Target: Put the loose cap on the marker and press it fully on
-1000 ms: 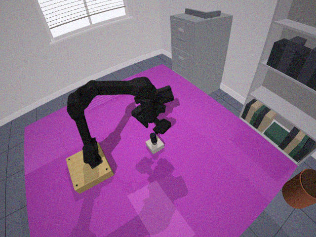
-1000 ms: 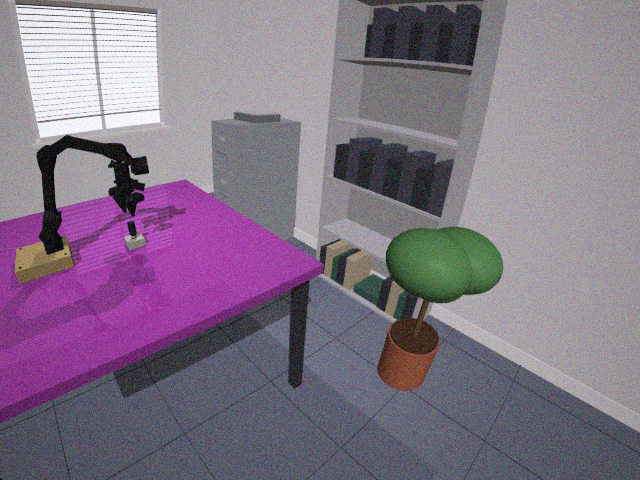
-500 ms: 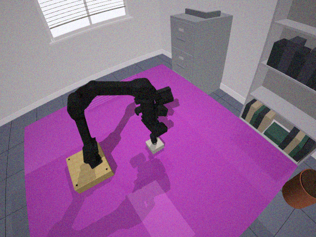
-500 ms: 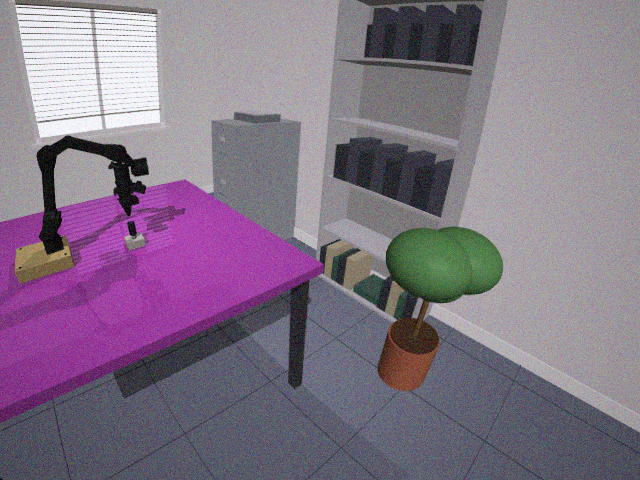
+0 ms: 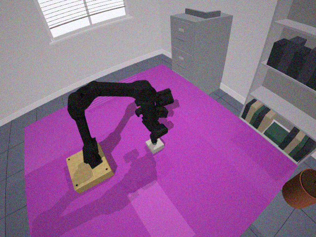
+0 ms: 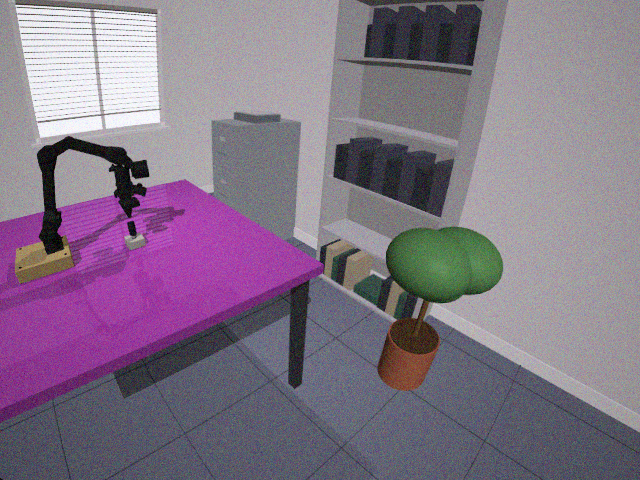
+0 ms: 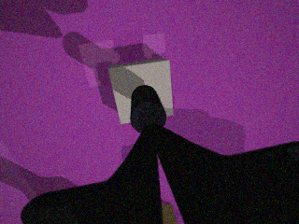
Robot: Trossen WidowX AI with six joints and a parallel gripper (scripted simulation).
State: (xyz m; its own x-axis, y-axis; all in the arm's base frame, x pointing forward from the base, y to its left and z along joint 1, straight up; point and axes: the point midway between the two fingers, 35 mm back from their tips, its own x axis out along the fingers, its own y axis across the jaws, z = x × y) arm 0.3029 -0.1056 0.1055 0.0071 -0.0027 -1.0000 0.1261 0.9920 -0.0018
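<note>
Right now the black marker cap is 5 cm below my gripper tip.
</note>
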